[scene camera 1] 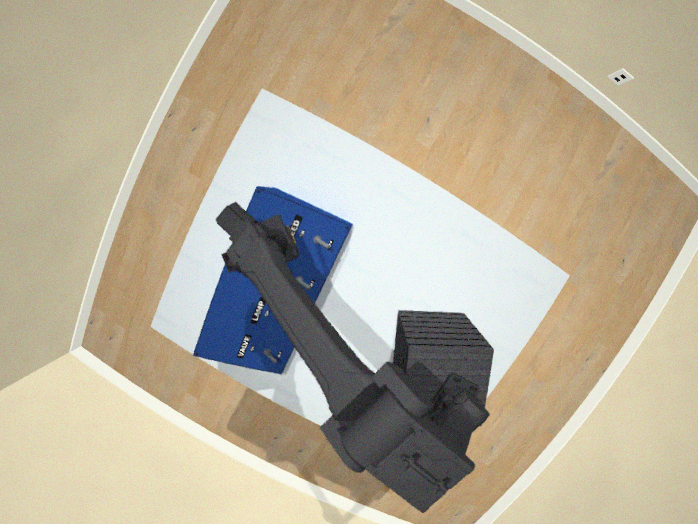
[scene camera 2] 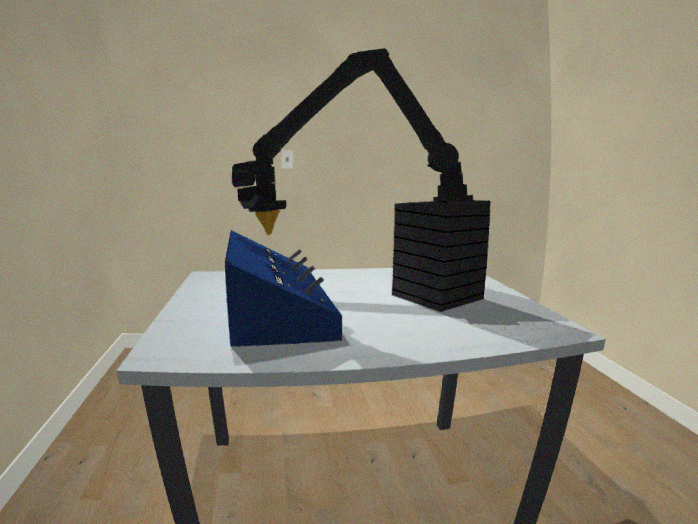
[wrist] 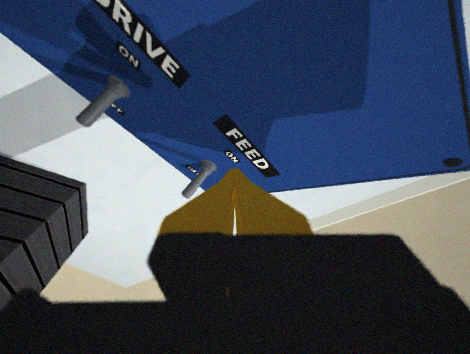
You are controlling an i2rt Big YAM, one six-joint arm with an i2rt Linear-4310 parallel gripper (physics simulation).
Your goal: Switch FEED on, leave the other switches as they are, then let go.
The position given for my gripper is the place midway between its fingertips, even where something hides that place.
Note:
I see my gripper (scene camera 1: 287, 238) and a drive lever (wrist: 98, 106).
My gripper is seen too in the wrist view (wrist: 234, 176).

